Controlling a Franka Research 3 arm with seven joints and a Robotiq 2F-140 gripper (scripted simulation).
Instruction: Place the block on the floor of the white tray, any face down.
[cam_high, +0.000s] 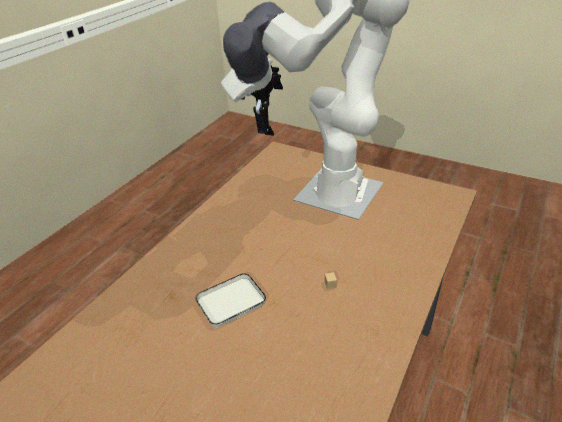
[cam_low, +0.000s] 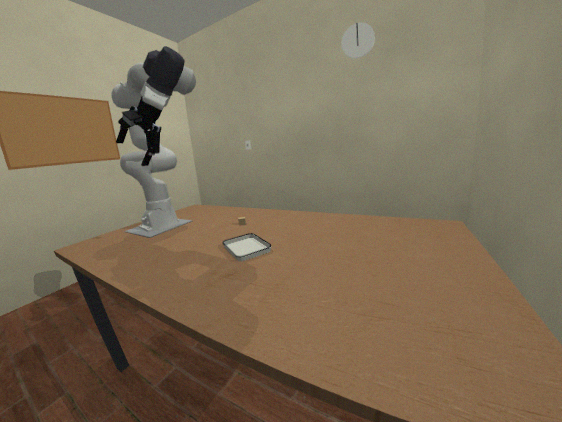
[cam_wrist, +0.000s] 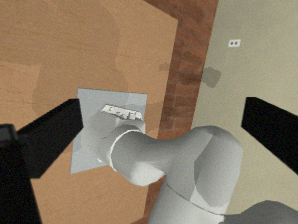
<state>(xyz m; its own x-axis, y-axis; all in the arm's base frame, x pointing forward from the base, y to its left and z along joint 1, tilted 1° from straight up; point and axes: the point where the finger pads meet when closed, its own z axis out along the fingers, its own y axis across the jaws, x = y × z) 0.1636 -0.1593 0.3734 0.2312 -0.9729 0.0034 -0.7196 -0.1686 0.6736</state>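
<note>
Right now the tan wooden block is 360 mm below my hand, 310 mm to the left of it and 250 mm ahead of it. From my hand the other things lie so: white tray (430 mm ahead, 370 mm below, 90 mm to the left).
</note>
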